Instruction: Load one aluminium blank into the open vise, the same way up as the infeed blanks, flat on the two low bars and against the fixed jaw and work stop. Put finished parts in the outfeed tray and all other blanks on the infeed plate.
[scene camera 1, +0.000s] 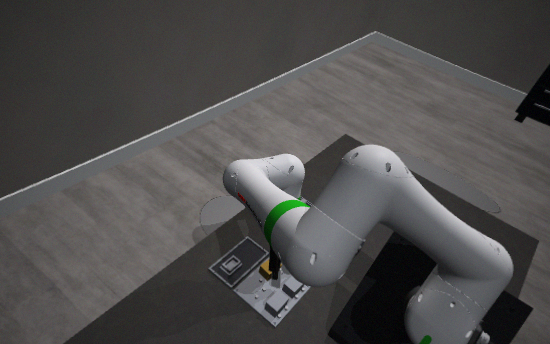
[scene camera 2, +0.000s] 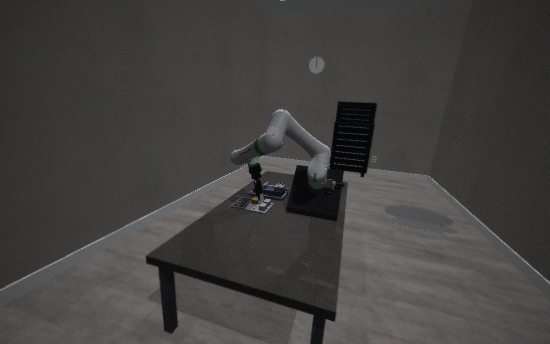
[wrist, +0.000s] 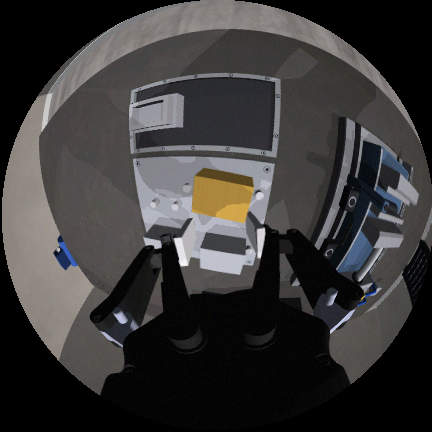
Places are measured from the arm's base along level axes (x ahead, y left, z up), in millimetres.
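Where they show: gripper, fingertip midpoint: (scene camera 1: 281, 279) (scene camera 2: 261, 202) (wrist: 219, 225); arm's base at its link origin: (scene camera 2: 317, 185).
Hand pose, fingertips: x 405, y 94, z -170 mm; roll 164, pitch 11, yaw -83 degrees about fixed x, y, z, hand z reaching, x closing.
Note:
Things, the pixels of their top centre, and the offset from my fingertips. Level surfaces: height alone.
- yellow block at its top centre: (wrist: 220, 200) (scene camera 1: 271, 265) (scene camera 2: 255, 198) dy -4, dx +49, dz +25 mm
- light infeed plate at its top centre: (wrist: 195, 216) (scene camera 1: 273, 288) (scene camera 2: 259, 205) dy +37, dx +3, dz -10 mm
- blue vise at its top centre: (wrist: 383, 259) (scene camera 1: 321, 220) (scene camera 2: 269, 183) dy -241, dx +17, dz +81 mm
- grey pocketed part at its top centre: (wrist: 145, 112) (scene camera 1: 231, 262) dy +77, dx +148, dz +22 mm
- same table at its surface level: dz -19 mm
A yellow block (scene camera 1: 266, 270) (scene camera 2: 255, 200) (wrist: 222, 197) sits slightly turned on the light infeed plate (scene camera 1: 275, 320) (wrist: 165, 167). My gripper (wrist: 219, 225) is partly closed, its fingertips against the near end of the yellow block. The grip is partly hidden in the scene views. Two grey blanks stand on the plate: one (scene camera 1: 276, 303) (wrist: 159, 234) is partly behind a finger in the wrist view, the other (scene camera 1: 292, 286) (wrist: 222, 261) lies below the yellow block there. The blue vise (wrist: 356, 250) is at the right in the wrist view, with light jaws; its seat is unclear.
The dark outfeed tray (scene camera 1: 212, 270) (wrist: 278, 117) adjoins the plate and holds a grey pocketed part (scene camera 1: 231, 264) (wrist: 175, 111). Small pins (wrist: 154, 203) (wrist: 259, 195) stand on the plate. The arm's black base plate (scene camera 2: 311, 213) is on the same table (scene camera 2: 240, 260).

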